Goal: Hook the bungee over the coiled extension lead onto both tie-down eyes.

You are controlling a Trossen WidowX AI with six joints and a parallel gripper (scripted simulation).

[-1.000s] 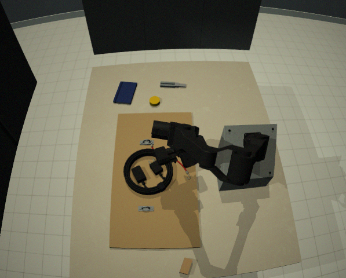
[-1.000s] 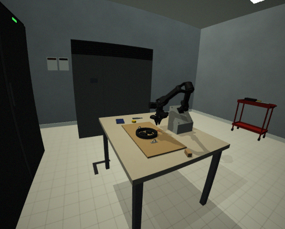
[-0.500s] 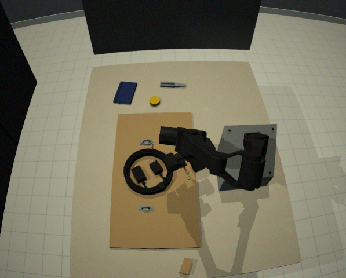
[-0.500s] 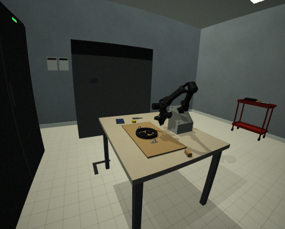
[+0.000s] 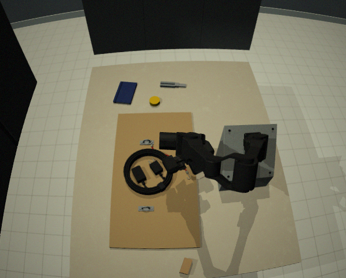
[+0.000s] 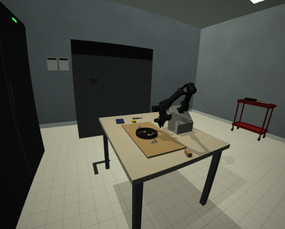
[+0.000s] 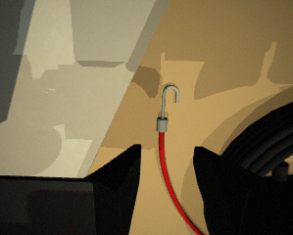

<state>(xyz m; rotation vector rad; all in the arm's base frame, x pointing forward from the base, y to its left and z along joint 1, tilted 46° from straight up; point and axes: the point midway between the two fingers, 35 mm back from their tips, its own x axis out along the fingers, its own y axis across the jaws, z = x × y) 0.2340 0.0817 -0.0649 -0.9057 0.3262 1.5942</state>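
Now: hand 15 cm short of the extension lead coil, 7 cm above it and 1 cm to the left of it. Also, from my hand: small wooden block 39 cm to the left, 8 cm below, 4 cm ahead; board 13 cm ahead, 9 cm below; yellow disc 38 cm to the right, 11 cm ahead, 8 cm below.
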